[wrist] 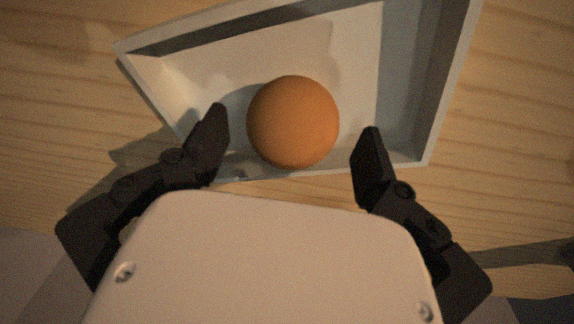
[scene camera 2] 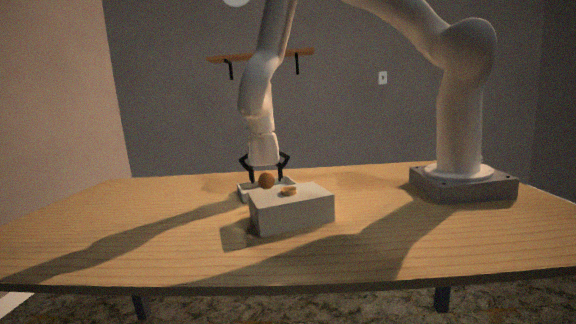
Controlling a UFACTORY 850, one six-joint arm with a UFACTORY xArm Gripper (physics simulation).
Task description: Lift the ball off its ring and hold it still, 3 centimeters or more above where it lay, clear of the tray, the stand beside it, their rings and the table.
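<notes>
An orange ball (scene camera 2: 266,180) (wrist: 293,122) rests in the white tray (scene camera 2: 243,195) (wrist: 452,85), near the tray wall that is closest to the gripper's body in the wrist view. The ring under the ball is hidden. My gripper (scene camera 2: 266,180) (wrist: 292,132) is open, with its fingertips low at the tray. In the wrist view the ball shows between the two fingertips, with a gap on each side. The white stand (scene camera 2: 295,215) is beside the tray, and an orange-yellow ring (scene camera 2: 288,191) lies on its top.
The wooden table (scene camera 2: 165,255) (wrist: 55,100) bears the tray and the stand. The stand is on the camera's side of the tray in the scene view. The arm's grey base (scene camera 2: 467,191) is at the right. A wall shelf (scene camera 2: 301,51) hangs behind the arm.
</notes>
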